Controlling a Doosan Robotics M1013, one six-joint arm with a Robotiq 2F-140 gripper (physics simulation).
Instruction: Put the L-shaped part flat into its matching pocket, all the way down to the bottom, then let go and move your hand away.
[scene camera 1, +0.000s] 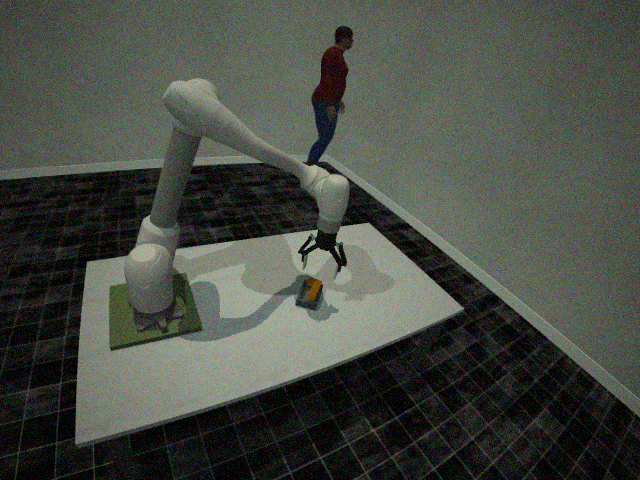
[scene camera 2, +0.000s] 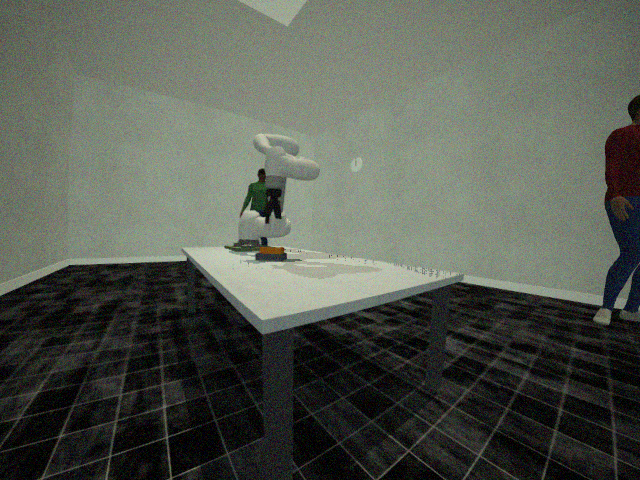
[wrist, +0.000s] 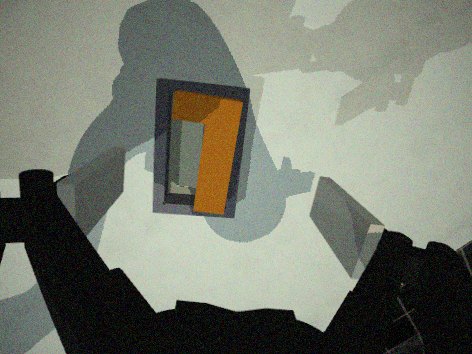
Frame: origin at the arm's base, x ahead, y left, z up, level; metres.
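Seen in the pictures: gripper, fingertip midpoint: (scene camera 1: 319, 272) (scene camera 2: 272, 231) (wrist: 222, 183); arm's base, link origin: (scene camera 1: 155, 309) (scene camera 2: 248, 246).
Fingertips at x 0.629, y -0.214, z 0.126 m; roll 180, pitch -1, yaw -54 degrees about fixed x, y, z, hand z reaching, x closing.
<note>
Pixels of each thing's top centre, then the offset from my fingertips to it. Level surfaces: height alone.
- orange L-shaped part, top centre: (wrist: 200, 157) (scene camera 1: 312, 286) (scene camera 2: 272, 247) dx -0.014, dy +0.010, dz -0.080 m
- dark grey pocket block, top centre: (wrist: 198, 154) (scene camera 1: 310, 291) (scene camera 2: 271, 253) dx -0.019, dy +0.009, dz -0.109 m
- white table, surface height: dz -0.146 m
The orange L-shaped part (scene camera 1: 313, 290) (scene camera 2: 272, 250) (wrist: 218, 160) lies on the dark grey pocket block (scene camera 1: 306, 304) (scene camera 2: 270, 256) (wrist: 160, 165). In the wrist view its short arm runs along the far end and its long arm along the right side. The near end of the long arm overlaps the block's near rim, and in scene camera 2 the orange stands above the rim, so it is not down in the pocket there. Whether it is tilted I cannot tell. Through the L's gap the pocket floor shows. My gripper (scene camera 1: 320, 267) (scene camera 2: 273, 221) (wrist: 222, 183) is open and empty, above the block, apart from the part.
The block stands on a white table (scene camera 1: 232, 372) (scene camera 2: 258, 299). The arm's base stands on a green plate (scene camera 1: 117, 322) at the table's other end. A person in red (scene camera 1: 333, 77) (scene camera 2: 620, 170) and a person in green (scene camera 2: 253, 196) stand beyond the table.
</note>
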